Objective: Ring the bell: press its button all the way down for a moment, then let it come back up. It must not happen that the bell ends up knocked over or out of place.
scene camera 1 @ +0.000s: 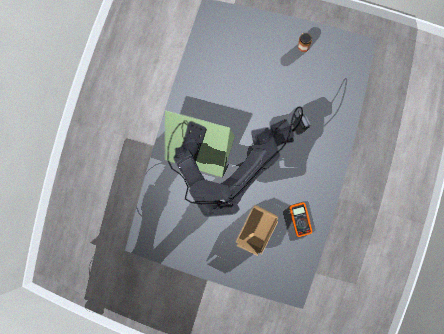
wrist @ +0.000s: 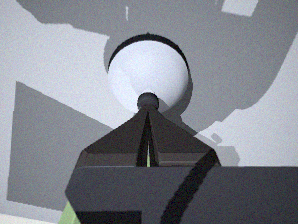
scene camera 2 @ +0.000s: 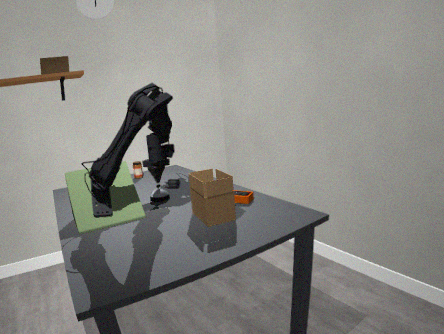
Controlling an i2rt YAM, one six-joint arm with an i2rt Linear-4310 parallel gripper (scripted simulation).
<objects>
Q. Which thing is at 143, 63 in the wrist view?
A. A bell.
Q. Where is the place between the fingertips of my gripper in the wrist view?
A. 148, 111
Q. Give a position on a cardboard box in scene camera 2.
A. At 214, 205
</objects>
